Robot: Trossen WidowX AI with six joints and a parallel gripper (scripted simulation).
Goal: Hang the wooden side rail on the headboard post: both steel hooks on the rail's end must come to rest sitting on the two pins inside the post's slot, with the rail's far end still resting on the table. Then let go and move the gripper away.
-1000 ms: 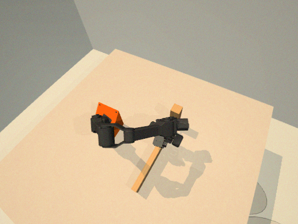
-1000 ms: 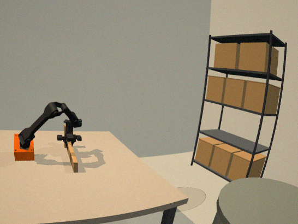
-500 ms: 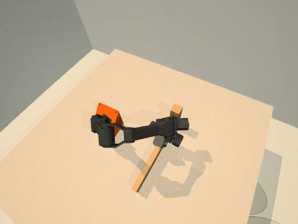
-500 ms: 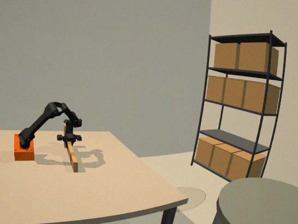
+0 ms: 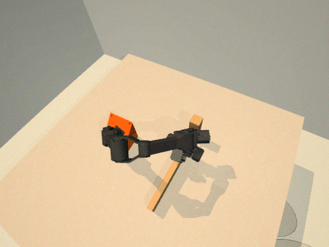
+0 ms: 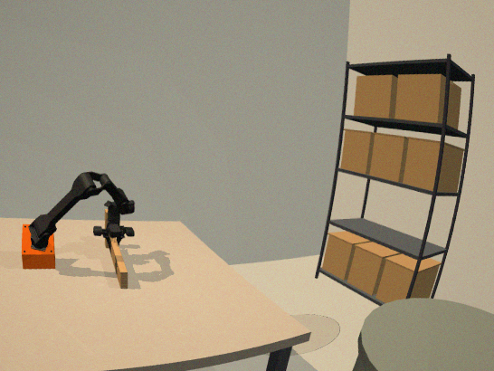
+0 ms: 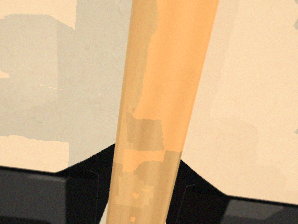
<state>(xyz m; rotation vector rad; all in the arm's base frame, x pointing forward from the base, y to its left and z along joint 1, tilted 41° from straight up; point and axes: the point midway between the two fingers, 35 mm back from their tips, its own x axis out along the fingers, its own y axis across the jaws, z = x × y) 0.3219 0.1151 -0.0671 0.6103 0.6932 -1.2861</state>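
The headboard post is 2 cm behind my gripper tip, 13 cm to the left of it and 4 cm above it.
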